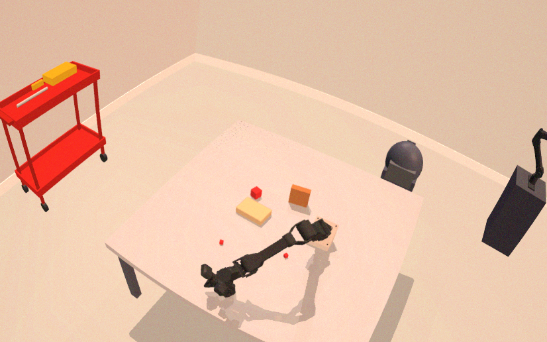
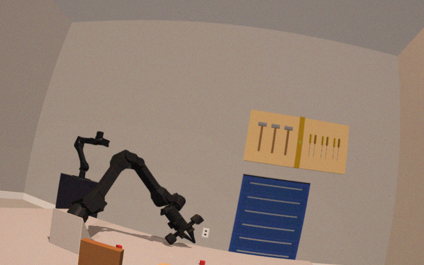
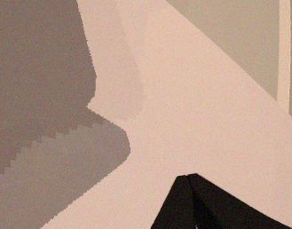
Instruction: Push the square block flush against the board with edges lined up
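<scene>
The square block is 74 cm to the right of my gripper tip and 2 cm above it. From my gripper tip the other things lie so: red piece (63 cm to the right, 20 cm ahead, 1 cm below); tan board (53 cm to the right, 13 cm ahead, 1 cm below).
</scene>
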